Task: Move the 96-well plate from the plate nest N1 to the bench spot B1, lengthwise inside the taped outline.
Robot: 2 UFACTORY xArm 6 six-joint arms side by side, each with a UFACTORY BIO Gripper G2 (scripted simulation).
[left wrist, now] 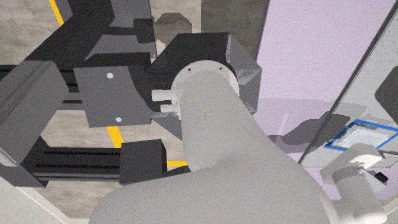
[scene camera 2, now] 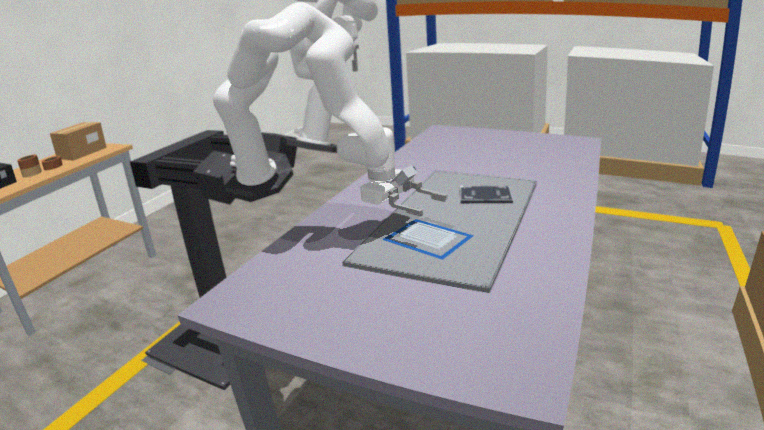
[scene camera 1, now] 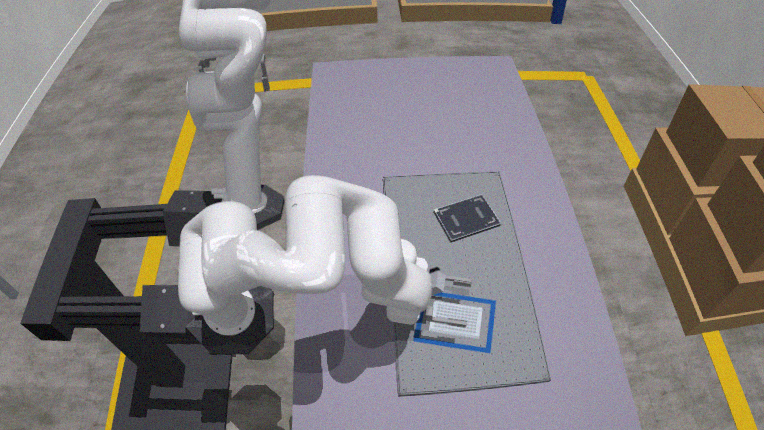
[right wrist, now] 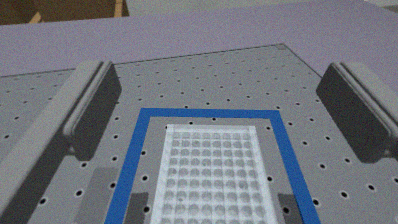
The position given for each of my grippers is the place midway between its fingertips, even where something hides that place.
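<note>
Clear 96-well plate (scene camera 1: pixel 459 311), (scene camera 2: pixel 420 233) and (right wrist: pixel 226 157) visible; my right gripper (scene camera 1: pixel 469 303) and (scene camera 2: pixel 434 205) visible as well.
</note>
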